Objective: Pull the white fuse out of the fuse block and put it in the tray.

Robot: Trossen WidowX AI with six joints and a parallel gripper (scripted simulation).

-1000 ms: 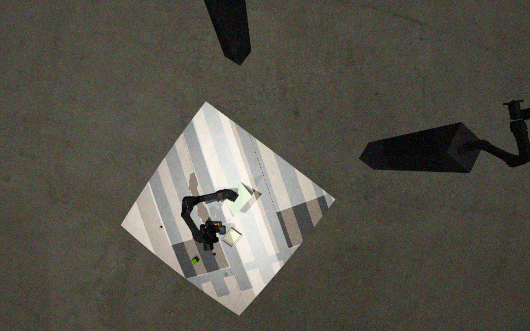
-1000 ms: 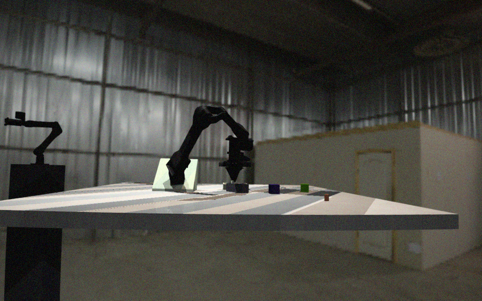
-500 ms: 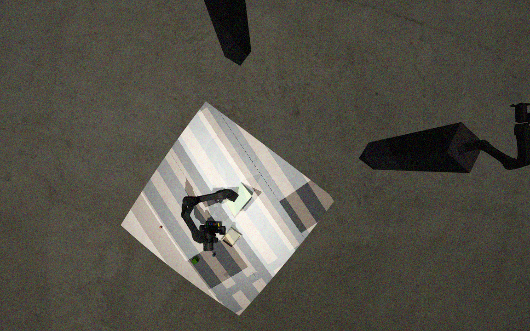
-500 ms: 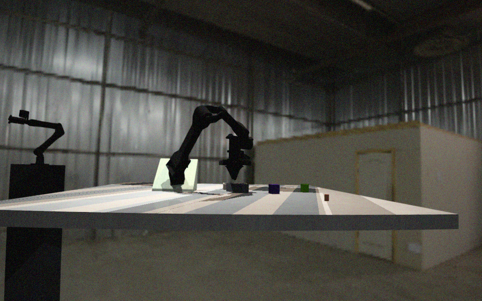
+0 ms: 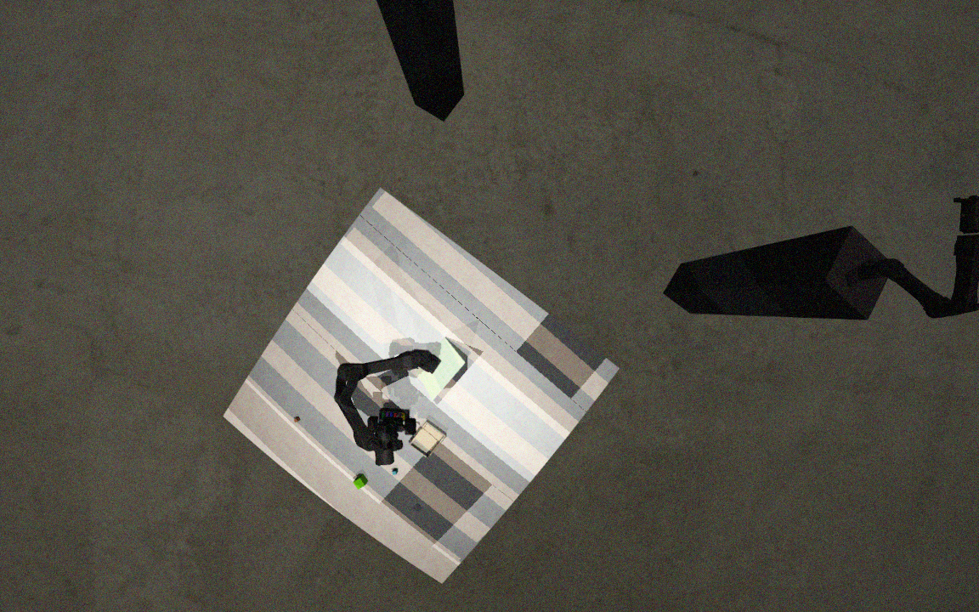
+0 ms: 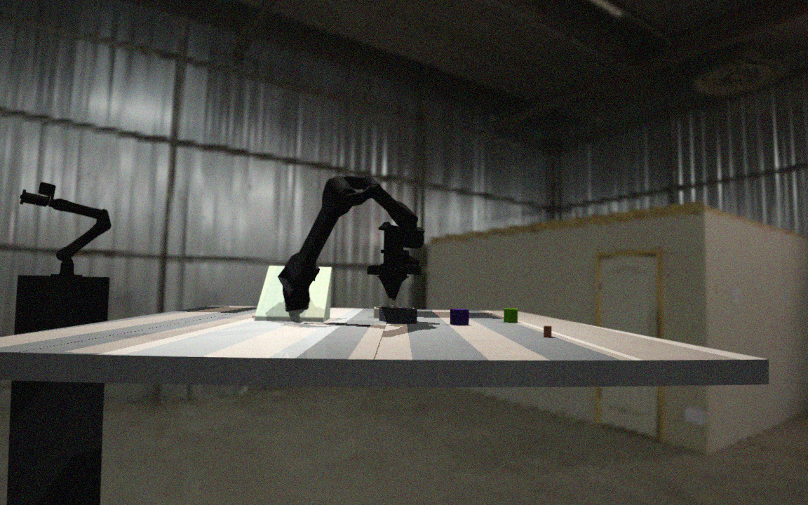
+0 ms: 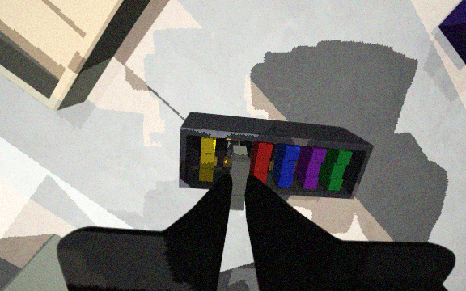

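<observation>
Now: the red fuse 40 mm below my gripper tip, 10 mm to the right of it and 10 mm ahead of it. The rest, counted from my gripper tip: blue fuse 40 mm below, 30 mm to the right, 20 mm ahead; then yellow fuse 40 mm below, 10 mm to the left, 10 mm behind; then white fuse 10 mm below.
</observation>
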